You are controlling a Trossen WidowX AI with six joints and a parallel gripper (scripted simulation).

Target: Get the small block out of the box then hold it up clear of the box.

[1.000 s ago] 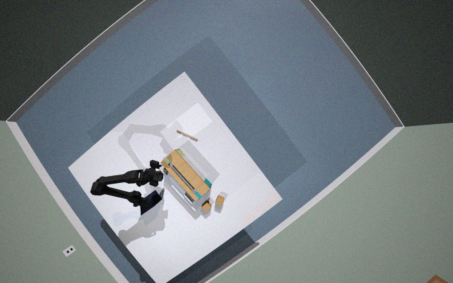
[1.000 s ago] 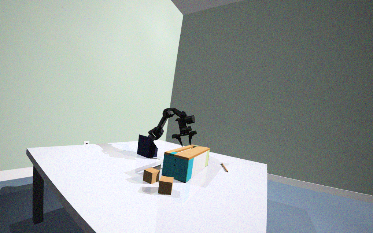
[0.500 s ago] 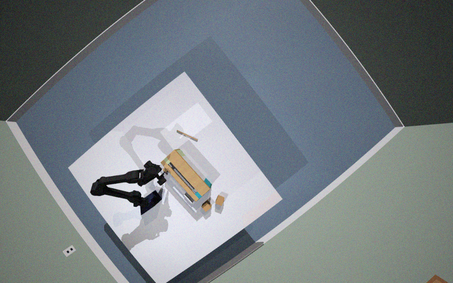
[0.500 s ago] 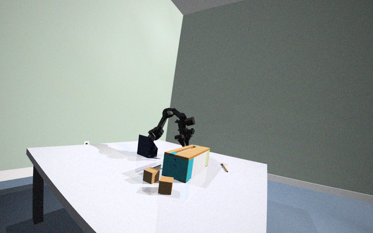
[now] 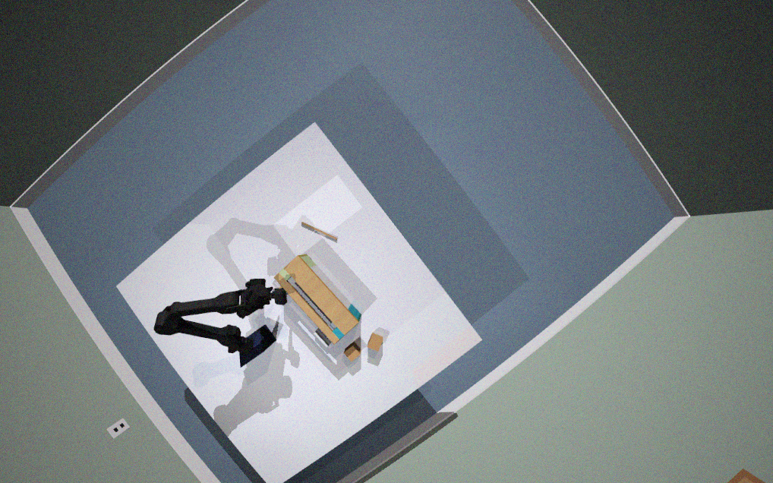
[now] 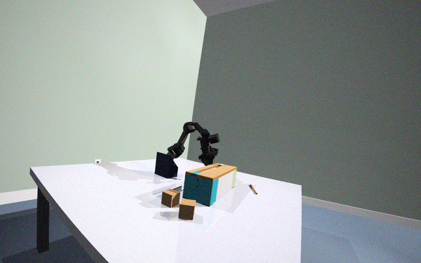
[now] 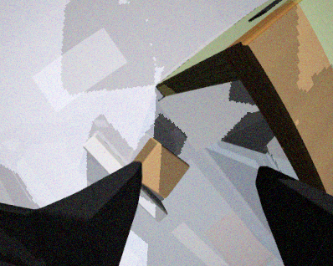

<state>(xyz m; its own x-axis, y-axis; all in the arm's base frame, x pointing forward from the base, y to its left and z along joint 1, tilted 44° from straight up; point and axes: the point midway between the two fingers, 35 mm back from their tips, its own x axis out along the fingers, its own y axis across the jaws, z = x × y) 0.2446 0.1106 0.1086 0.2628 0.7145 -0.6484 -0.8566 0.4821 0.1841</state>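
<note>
My gripper tip is 80 mm above the tan block, 10 mm to the left of it and 10 mm past it. Also, from my gripper tip: box: 130 mm to the right, 90 mm ahead, 30 mm below; thin tan stick: 270 mm ahead, 140 mm to the left, 90 mm below.
</note>
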